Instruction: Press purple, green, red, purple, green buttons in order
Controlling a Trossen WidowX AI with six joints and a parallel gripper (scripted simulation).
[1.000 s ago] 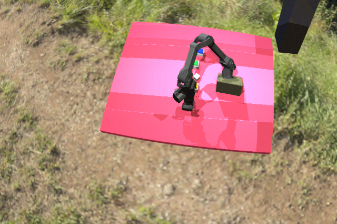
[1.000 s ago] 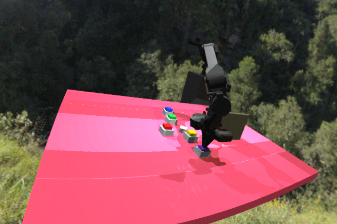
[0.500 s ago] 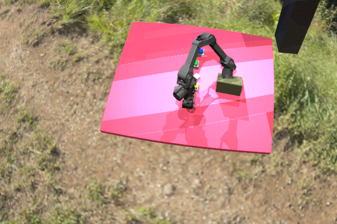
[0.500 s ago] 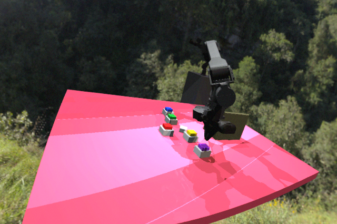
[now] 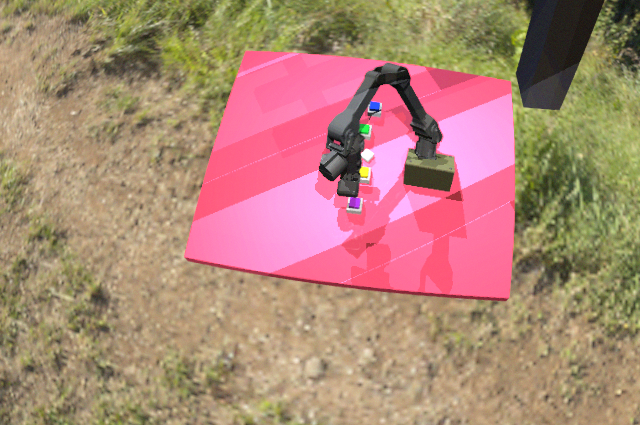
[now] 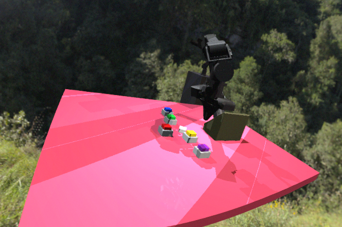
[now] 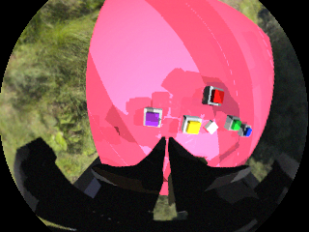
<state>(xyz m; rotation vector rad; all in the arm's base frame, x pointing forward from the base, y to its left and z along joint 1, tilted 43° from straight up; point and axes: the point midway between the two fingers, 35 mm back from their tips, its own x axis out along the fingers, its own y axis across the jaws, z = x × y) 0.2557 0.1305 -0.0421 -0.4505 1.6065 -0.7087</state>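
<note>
My gripper tip is now 25 cm to the left of the green button, 10 cm above it and 4 cm past it. Also, from my gripper tip: yellow button 10 cm below, 8 cm to the right, 3 cm behind; red button 15 cm to the right, 10 cm below, 5 cm ahead; purple button 10 cm below, 3 cm to the left, 1 cm behind.
</note>
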